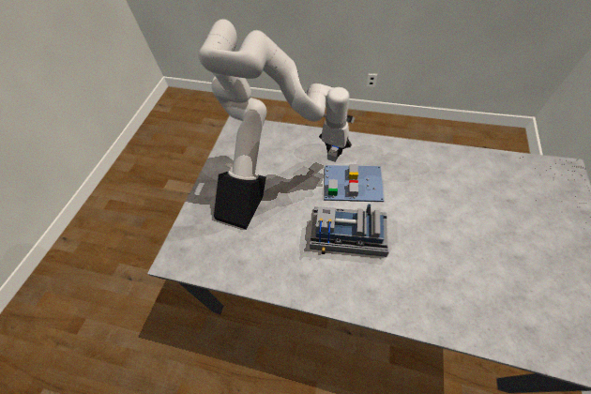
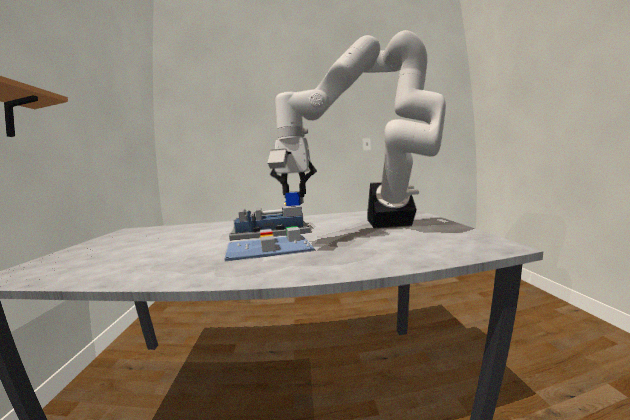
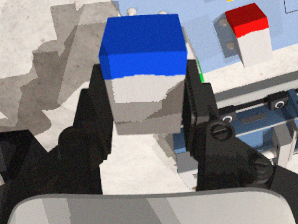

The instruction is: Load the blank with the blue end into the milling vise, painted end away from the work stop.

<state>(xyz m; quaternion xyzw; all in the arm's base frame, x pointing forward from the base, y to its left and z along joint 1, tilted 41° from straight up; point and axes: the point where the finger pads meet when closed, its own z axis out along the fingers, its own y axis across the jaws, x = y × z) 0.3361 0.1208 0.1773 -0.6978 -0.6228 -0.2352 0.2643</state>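
Right now the blue-ended blank is 20 mm below my hand. From my hand the other things lie so: green-ended blank: 150 mm below, 90 mm to the right, 30 mm ahead; then yellow-ended blank: 150 mm below, 90 mm ahead, 30 mm to the left; then red-ended blank: 150 mm below, 110 mm ahead, 60 mm to the right.
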